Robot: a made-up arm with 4 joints.
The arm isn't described. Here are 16 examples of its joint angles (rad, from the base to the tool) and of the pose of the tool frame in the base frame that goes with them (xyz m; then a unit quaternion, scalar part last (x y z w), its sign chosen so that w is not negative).
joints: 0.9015 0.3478 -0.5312 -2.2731
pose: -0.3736 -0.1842 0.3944 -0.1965 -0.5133 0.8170 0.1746
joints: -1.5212 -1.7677 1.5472 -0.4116
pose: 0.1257 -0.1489 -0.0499 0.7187 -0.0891 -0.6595 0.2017
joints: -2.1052 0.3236 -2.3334 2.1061
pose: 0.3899 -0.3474 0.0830 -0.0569 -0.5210 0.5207 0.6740
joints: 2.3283 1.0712 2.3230 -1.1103
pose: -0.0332 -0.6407 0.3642 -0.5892 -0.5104 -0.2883 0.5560
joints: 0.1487 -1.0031 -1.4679 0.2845
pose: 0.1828 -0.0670 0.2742 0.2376 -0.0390 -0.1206 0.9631
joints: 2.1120 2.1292 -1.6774 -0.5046
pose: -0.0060 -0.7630 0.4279 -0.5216 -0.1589 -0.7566 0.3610
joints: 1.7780 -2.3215 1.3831 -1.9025
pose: -0.0918 -0.3075 0.1682 -0.1759 0.6181 -0.5756 0.5056
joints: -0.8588 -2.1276 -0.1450 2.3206
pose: -0.1435 -0.1939 0.2438 -0.5126 -0.6066 -0.3175 0.5181
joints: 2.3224 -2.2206 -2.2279 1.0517
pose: 0.1425 -0.2111 0.4028 0.4617 -0.7926 -0.1970 0.3461
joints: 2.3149 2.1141 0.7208 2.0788
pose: 0.2323 -0.4791 0.2227 0.7361 -0.1337 0.0322 0.6627
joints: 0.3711 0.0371 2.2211 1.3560
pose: -0.1621 -0.3963 0.6176 -0.6261 -0.6133 -0.4115 0.2500
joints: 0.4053 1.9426 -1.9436 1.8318
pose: -0.0945 -0.6297 0.1880 -0.4977 -0.7683 -0.3968 0.0683
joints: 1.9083 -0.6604 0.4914 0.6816
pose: -0.3133 -0.3118 0.2097 -0.0681 -0.7501 -0.5809 0.3086
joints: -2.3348 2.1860 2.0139 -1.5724
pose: -0.2155 -0.2736 0.2630 0.6723 0.6235 0.2209 0.3323
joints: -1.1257 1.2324 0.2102 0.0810
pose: 0.1511 -0.5104 0.0050 0.3945 0.4818 -0.2907 0.7265
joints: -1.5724 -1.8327 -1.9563 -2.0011
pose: -0.1225 0.2443 0.1746 0.6181 0.3446 0.5700 0.4175
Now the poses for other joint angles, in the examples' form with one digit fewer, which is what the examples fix.
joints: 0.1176 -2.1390 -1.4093 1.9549
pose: -0.080 -0.222 -0.006 -0.154 -0.326 -0.785 0.504
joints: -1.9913 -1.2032 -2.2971 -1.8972
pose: 0.308 0.165 0.014 0.747 0.188 0.123 0.625
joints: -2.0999 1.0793 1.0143 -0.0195
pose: -0.079 -0.560 -0.039 0.025 0.867 -0.023 0.498
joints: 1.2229 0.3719 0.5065 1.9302
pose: -0.206 -0.545 0.143 0.440 -0.371 -0.694 0.433
